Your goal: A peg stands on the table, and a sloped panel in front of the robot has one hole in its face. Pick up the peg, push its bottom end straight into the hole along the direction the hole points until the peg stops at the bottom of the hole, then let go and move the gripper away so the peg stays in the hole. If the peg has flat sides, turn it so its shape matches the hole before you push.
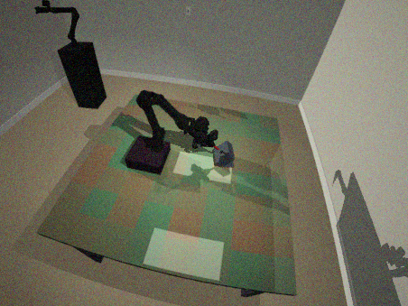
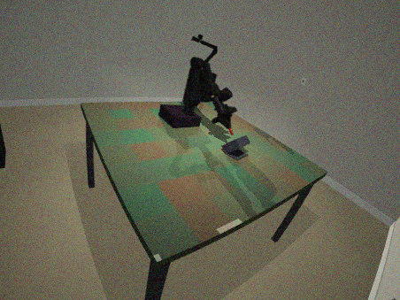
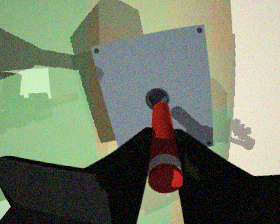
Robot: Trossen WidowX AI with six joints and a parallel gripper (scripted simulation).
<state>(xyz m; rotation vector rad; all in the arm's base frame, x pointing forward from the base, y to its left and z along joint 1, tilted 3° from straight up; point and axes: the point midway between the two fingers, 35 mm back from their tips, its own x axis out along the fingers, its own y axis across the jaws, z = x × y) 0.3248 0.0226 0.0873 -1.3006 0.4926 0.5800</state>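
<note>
Now: gripper tip 7 cm short of the grey-blue sloped panel, 1 cm to the right of it and 7 cm above it. Round my gripper tip: red round peg 1 cm behind, 1 cm above.
</note>
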